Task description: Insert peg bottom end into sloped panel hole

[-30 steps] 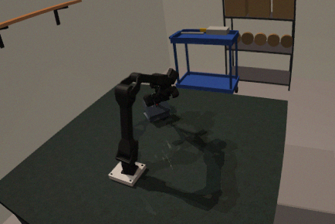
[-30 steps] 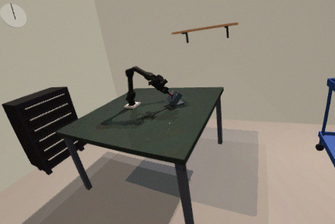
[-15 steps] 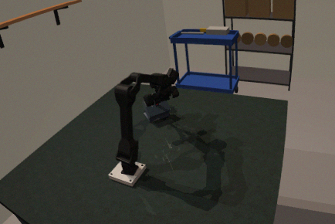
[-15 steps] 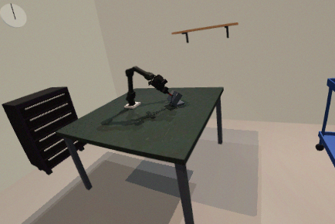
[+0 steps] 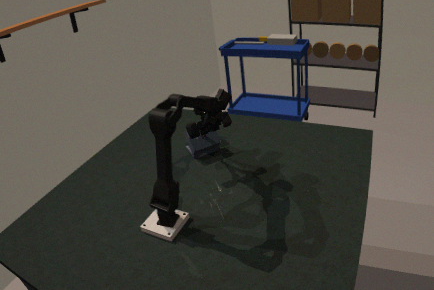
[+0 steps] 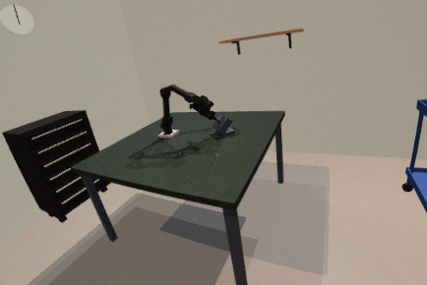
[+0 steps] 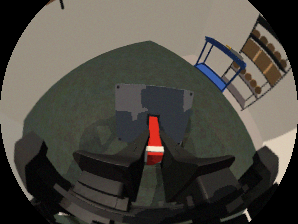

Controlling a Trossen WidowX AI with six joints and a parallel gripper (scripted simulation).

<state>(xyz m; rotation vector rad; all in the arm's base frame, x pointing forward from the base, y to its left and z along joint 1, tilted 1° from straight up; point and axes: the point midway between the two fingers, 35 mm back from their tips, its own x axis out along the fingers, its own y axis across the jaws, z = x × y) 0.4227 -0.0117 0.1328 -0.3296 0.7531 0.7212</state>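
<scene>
Now: gripper tip 5 cm above the sloped panel, 4 cm short of it and 3 cm to the right of it. The rest, counted from my gripper tip: red peg (1 cm to the right, 1 cm behind, 1 cm above).
</scene>
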